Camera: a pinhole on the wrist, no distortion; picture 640 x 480 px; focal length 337.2 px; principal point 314.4 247.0 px. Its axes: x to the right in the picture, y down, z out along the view. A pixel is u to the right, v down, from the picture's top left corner.
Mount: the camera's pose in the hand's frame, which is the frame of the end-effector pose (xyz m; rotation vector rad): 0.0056 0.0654 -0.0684 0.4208 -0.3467 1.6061
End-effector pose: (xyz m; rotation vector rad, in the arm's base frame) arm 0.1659 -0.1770 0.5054 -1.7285 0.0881 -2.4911
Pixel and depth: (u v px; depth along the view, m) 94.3 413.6 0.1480
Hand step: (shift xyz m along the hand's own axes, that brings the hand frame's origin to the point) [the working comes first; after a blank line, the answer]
In the camera's frame: -0.0966 0.0731 0.1480

-0.0528 -0.0942 0.0193
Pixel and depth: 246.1 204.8 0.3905
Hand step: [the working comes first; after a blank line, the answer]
In the camera's frame: -0.0791 -0.0489 0.3905

0.0827 -0.1817 0.2384
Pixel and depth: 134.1 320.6 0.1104
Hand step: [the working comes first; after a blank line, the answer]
In the camera's frame: -0.0590 0.0241 0.1104

-0.0083 -0.0398 0.0023
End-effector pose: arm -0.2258 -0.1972 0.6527 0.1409 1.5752 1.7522
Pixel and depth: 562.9 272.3 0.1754
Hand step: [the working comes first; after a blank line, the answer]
In the camera's frame: 0.1293 0.0132 0.1754

-0.0039 0.0971 0.1474
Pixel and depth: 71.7 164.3 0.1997
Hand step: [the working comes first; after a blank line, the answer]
In the camera's frame: -0.1437 -0.0490 0.1997

0.0747 -0.1503 0.0396
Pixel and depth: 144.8 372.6 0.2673
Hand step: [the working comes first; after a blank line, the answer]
In the camera's frame: -0.1344 0.0996 0.2673

-0.0697 -0.1850 0.1079
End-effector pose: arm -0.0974 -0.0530 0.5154 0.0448 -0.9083 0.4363
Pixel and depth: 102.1 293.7 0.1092
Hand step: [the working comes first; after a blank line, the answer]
In the camera's frame: -0.0688 0.0151 0.1092

0.0011 -0.0471 -0.0036
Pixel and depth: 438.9 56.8 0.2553
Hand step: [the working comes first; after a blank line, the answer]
In the camera's frame: 0.0943 -0.1440 0.2553

0.1595 0.0414 0.1972
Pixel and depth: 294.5 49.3 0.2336
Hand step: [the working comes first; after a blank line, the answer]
In the camera's frame: -0.0138 -0.1370 0.2336

0.1572 -0.0445 0.1277
